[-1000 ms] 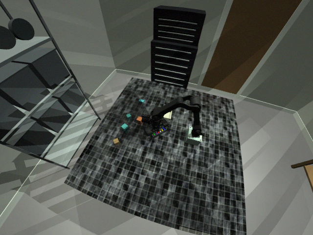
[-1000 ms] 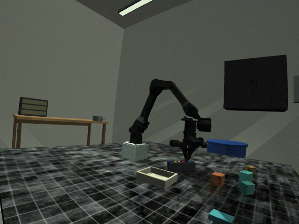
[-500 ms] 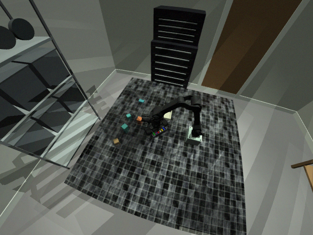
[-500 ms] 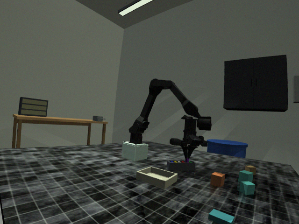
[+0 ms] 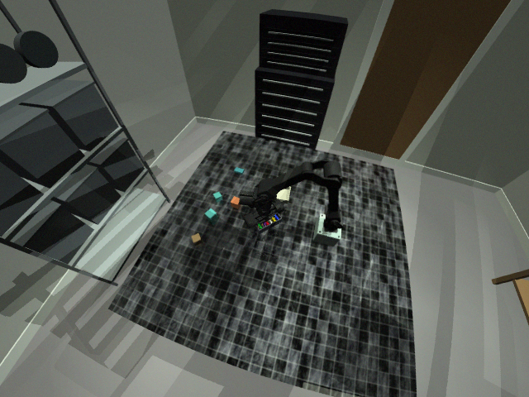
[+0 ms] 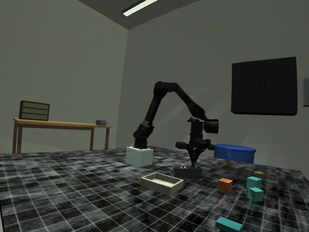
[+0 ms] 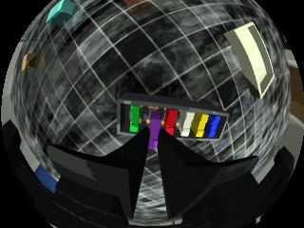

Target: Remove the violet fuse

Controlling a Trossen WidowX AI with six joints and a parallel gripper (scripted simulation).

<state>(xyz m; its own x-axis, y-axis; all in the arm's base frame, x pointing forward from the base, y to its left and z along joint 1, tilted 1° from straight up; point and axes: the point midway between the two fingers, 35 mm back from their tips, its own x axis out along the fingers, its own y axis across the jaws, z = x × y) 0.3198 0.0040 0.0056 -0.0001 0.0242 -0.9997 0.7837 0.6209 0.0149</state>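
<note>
My gripper tip is 220 mm to the left of the cream tray, 60 mm past it and 60 mm above it. Round my gripper tip: violet fuse 10 mm below.
</note>
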